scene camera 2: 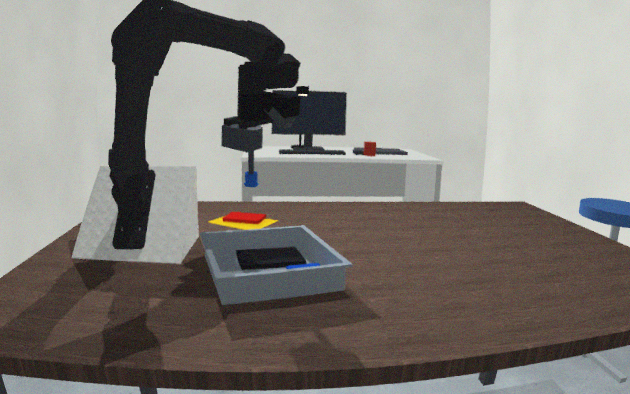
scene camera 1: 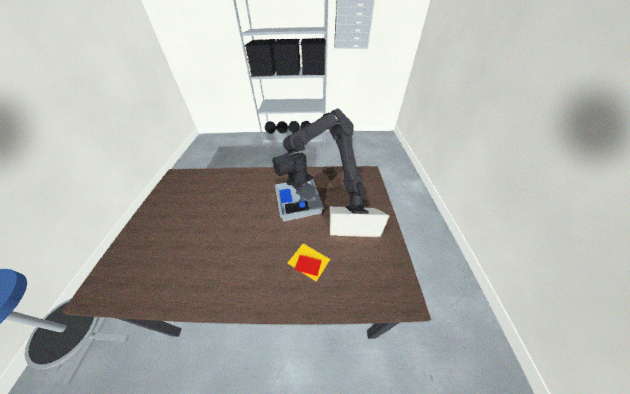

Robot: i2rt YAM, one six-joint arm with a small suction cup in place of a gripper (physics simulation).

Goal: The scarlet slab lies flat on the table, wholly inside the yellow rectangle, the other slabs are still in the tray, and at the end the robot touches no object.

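Seen in the pictures: hand, its tool point: (scene camera 2: pixel 251 185) (scene camera 1: pixel 302 205); arm's base, origin of its link: (scene camera 2: pixel 135 209) (scene camera 1: pixel 355 210).
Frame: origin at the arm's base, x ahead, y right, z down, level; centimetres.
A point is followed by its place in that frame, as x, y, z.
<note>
The scarlet slab (scene camera 1: pixel 308 265) {22.6, -24.4, 7.7} (scene camera 2: pixel 244 217) {22.8, -22.5, 7.6} lies flat on the yellow rectangle (scene camera 1: pixel 303 249) {25.2, -16.3, 8.6} (scene camera 2: pixel 250 226) {24.7, -17.2, 8.6}. In scene camera 1 its lower-left corner appears to reach slightly past the yellow edge. A blue slab (scene camera 1: pixel 285 195) {37.0, 17.3, 7.3} (scene camera 2: pixel 302 266) {35.8, 14.0, 7.3} and a black slab (scene camera 1: pixel 291 209) {32.6, 6.8, 7.4} (scene camera 2: pixel 270 257) {29.8, 8.8, 7.4} lie in the grey tray (scene camera 1: pixel 302 215) {26.5, 2.5, 7.0} (scene camera 2: pixel 282 287) {31.8, 24.9, 6.7}. My suction cup (scene camera 1: pixel 302 204) (scene camera 2: pixel 251 180), blue-tipped, has no object on it. It hangs above the tray, apart from all the slabs. Part of the tray is hidden behind my arm in scene camera 1.
A white slanted block (scene camera 1: pixel 356 223) {1.2, -9.0, -1.6} (scene camera 2: pixel 172 215) {8.9, 1.4, 1.0} stands at my arm's base, to the right of the tray in scene camera 1. A desk (scene camera 2: pixel 325 177) with a monitor (scene camera 2: pixel 320 115) stands behind the table (scene camera 1: pixel 200 240) {76.0, -11.9, 8.6} (scene camera 2: pixel 475 280) {67.9, 20.8, 8.6}. A blue stool (scene camera 1: pixel 12 292) (scene camera 2: pixel 605 210) stands beyond the table's edge.
</note>
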